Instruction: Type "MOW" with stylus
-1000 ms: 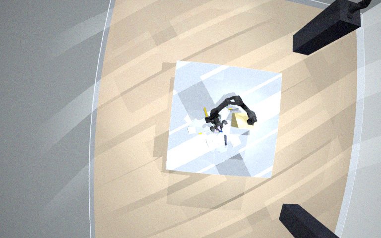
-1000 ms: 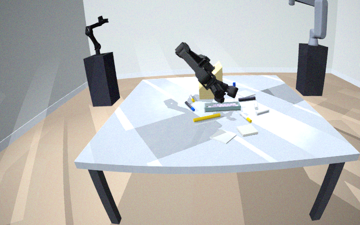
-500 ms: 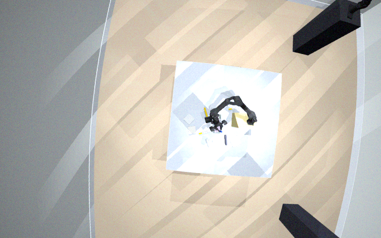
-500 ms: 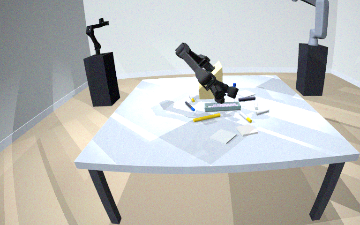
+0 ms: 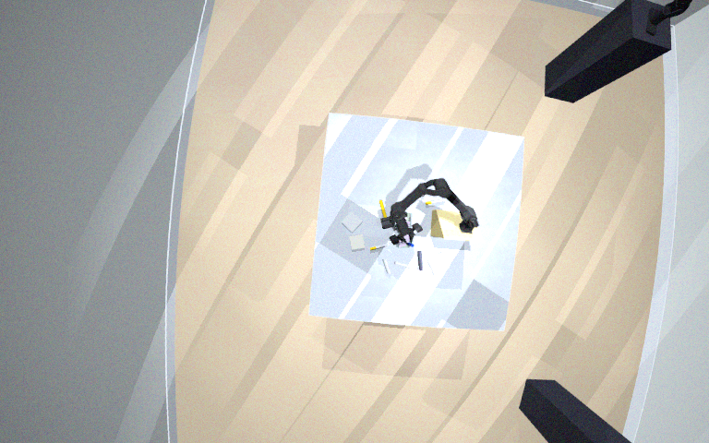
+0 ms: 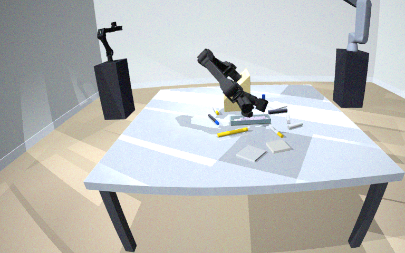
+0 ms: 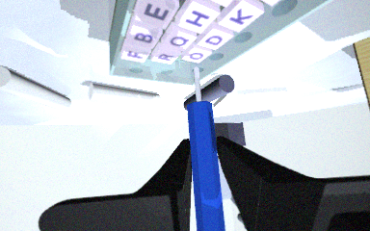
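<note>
My gripper tip is now 10 cm past the dark grey pen, 10 cm to the right of it and 7 cm above it. The rest, counted from my gripper tip: blue stylus: 1 cm below; then yellow marker: 17 cm ahead, 17 cm to the right, 7 cm below; then blue-tipped pen: 2 cm ahead, 26 cm to the right, 7 cm below.
</note>
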